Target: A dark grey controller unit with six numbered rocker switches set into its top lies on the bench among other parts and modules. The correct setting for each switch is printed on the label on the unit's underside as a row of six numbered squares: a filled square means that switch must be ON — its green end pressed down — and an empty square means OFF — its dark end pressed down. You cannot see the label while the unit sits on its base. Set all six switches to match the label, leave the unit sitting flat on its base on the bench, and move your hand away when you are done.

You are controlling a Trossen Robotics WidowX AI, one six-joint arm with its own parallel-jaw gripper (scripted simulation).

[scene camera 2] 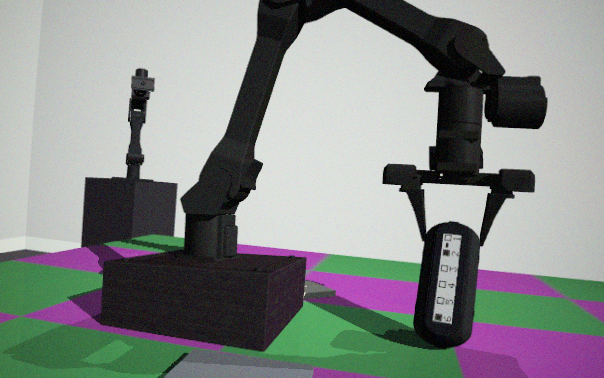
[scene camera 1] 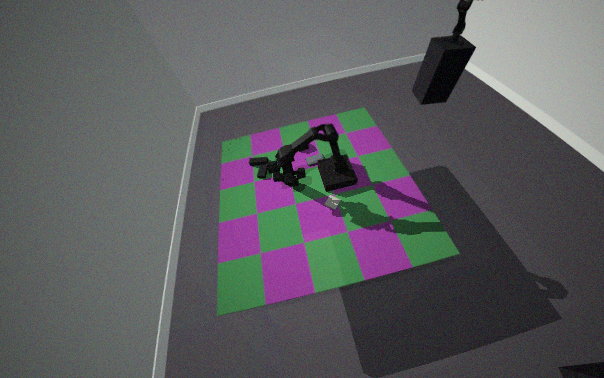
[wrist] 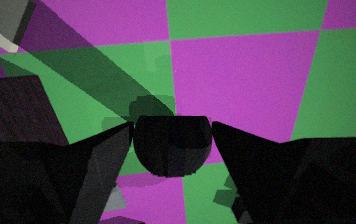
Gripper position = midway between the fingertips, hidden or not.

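Observation:
The gripper (scene camera 2: 452,243) (wrist: 173,126) is visible in scene camera 2 and in the wrist view.

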